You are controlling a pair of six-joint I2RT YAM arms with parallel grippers.
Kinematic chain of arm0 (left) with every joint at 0, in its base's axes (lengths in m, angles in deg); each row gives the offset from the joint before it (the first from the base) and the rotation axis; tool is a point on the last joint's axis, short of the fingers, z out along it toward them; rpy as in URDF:
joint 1: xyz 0 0 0.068 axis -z
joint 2: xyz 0.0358 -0.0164 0.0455 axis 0.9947 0.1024 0
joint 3: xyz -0.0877 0.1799 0.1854 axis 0.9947 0.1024 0
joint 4: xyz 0.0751 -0.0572 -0.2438 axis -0.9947 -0.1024 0
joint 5: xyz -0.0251 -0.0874 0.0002 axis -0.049 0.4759 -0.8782
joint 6: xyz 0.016 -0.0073 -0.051 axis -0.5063 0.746 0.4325
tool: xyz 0 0 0 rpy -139.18 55.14 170.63
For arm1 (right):
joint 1: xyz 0 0 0.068 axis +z
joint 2: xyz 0.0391 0.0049 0.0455 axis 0.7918 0.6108 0
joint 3: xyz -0.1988 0.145 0.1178 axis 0.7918 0.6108 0
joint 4: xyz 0.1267 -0.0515 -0.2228 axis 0.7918 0.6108 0
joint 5: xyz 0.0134 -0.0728 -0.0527 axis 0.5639 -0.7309 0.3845
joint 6: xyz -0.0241 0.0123 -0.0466 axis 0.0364 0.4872 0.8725
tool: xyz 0 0 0 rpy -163.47 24.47 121.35
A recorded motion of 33 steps. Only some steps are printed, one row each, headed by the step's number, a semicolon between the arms.
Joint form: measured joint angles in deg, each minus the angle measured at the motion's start. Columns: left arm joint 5, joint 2, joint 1, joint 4, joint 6, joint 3; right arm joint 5, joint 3, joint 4, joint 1, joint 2, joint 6.
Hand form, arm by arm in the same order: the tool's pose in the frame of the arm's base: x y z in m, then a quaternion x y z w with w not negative. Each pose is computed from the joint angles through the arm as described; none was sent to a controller.
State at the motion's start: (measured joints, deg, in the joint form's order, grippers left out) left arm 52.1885 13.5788 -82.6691 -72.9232 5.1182 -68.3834; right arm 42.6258 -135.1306 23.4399 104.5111 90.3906 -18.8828
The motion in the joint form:
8: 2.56 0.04 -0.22 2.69 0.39 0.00; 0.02 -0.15 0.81 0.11 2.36 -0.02
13: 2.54 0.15 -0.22 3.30 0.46 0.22; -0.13 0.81 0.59 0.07 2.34 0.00
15: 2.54 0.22 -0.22 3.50 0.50 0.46; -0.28 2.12 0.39 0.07 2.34 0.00
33: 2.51 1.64 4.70 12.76 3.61 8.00; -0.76 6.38 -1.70 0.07 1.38 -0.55
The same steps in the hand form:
8: 0.1924 -0.0217 0.1771 -0.22536 0.86712 -0.35920 0.26132; 0.2679 0.3698 0.1790 -0.28587 0.87443 0.36313 0.14760
13: 0.1927 -0.0216 0.1763 -0.22510 0.86634 -0.35982 0.26328; 0.2667 0.3676 0.1742 -0.28468 0.87718 0.35892 0.14383
15: 0.1923 -0.0216 0.1751 -0.22575 0.86652 -0.35968 0.26233; 0.2646 0.3646 0.1675 -0.28328 0.88108 0.35299 0.13726
33: 0.1789 -0.0369 0.1433 -0.21123 0.86927 -0.37776 0.23883; 0.2579 0.3555 0.1548 -0.27677 0.88729 0.34521 0.13017

